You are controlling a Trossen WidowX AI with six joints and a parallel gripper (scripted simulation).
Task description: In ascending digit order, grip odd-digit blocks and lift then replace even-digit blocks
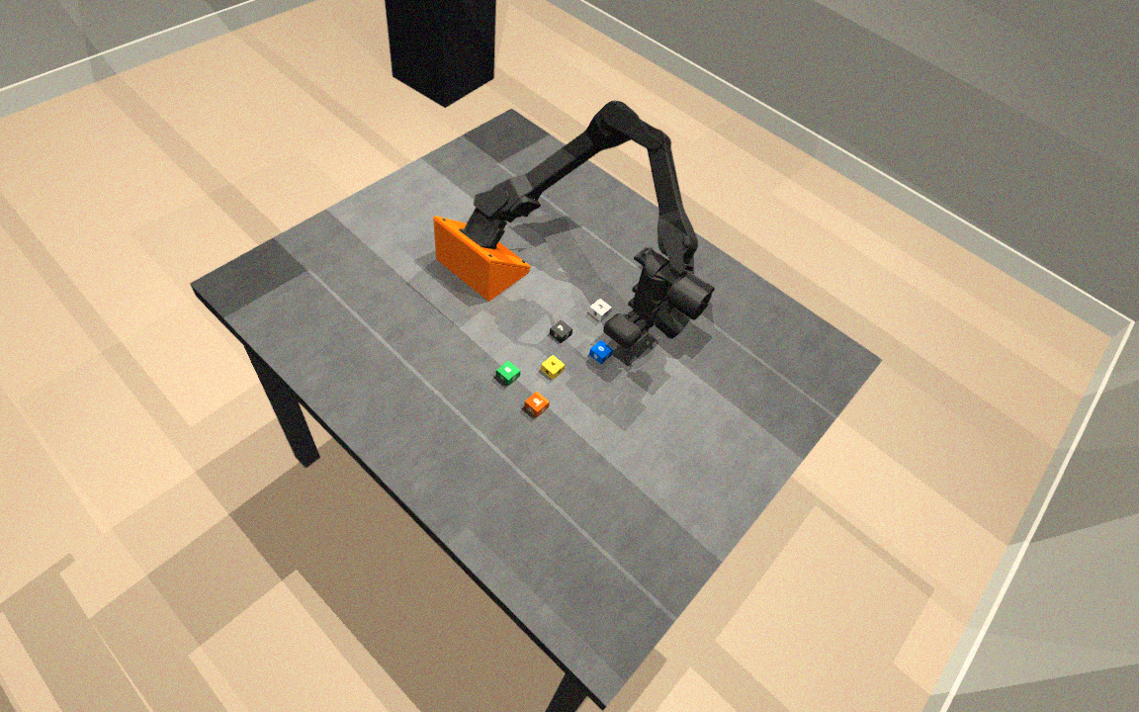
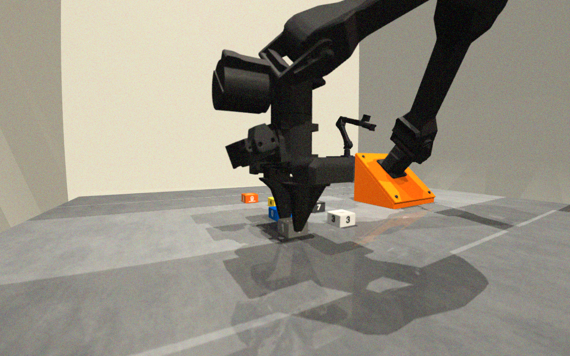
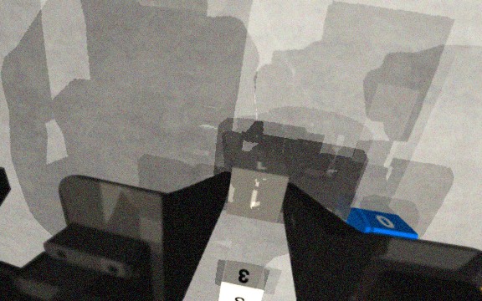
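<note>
The grey 1 block lies right at my gripper tip. Round my gripper tip: white 3 block (100 mm behind); then black 7 block (120 mm behind, 90 mm to the right); then blue 0 block (30 mm behind, 80 mm to the right).
</note>
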